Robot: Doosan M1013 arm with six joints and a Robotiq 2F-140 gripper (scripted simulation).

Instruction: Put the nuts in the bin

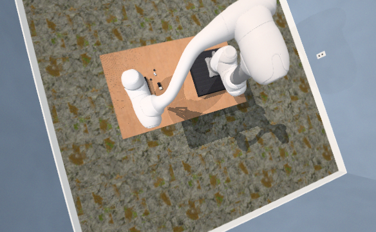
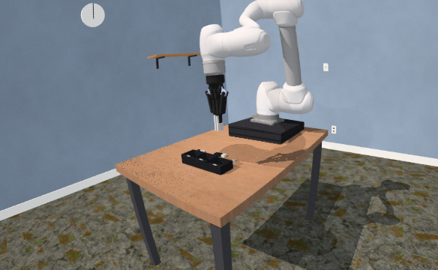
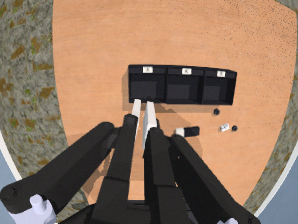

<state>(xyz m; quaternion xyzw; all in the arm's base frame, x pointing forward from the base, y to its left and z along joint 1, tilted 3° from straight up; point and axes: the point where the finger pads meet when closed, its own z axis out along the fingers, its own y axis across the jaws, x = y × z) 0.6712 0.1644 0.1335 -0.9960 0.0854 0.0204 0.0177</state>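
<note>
The white piece is 11 cm behind my hand, 24 cm to the right of it and 21 cm below it. Also, from my hand: pale nut: 11 cm behind, 2 cm to the right, 21 cm below; then black bin row: 1 cm ahead, 9 cm to the right, 19 cm below.
</note>
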